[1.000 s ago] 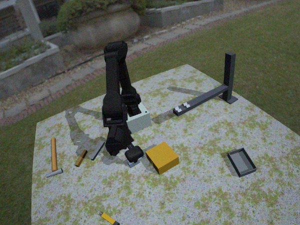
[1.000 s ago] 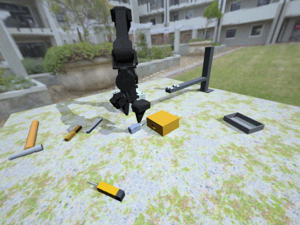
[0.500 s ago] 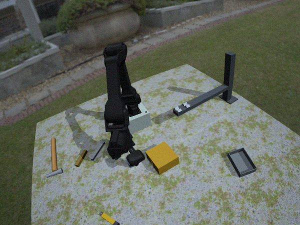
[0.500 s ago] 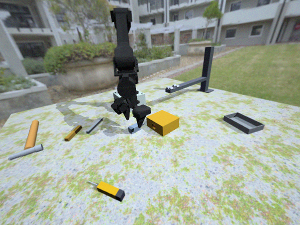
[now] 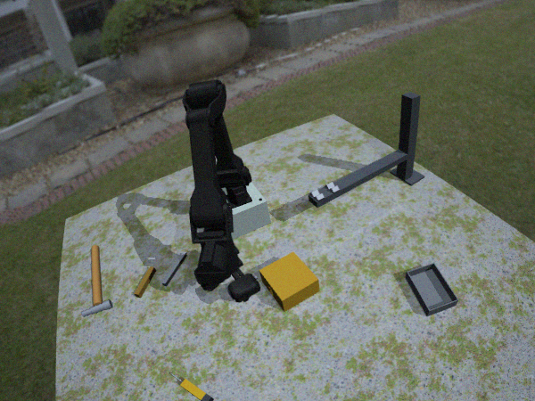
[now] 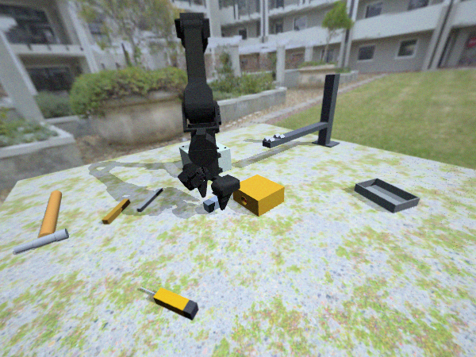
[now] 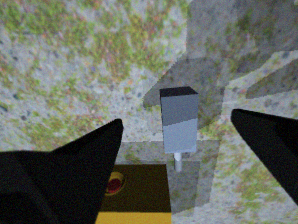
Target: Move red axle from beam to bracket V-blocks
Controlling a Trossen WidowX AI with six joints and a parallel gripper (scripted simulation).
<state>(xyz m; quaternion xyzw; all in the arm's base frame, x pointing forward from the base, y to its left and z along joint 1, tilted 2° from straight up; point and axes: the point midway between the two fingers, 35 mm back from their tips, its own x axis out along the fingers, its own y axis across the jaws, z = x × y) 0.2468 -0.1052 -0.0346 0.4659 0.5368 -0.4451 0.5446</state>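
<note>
Now: the grey block tool 1 cm behind my gripper tip and 2 cm to the left of it. Round my gripper tip: yellow-and-black tool: 20 cm ahead, 18 cm to the right, 1 cm below; then grey bar: 16 cm behind, 14 cm to the right, 1 cm below; then yellow beam: 5 cm ahead, 12 cm to the left, 1 cm above.
</note>
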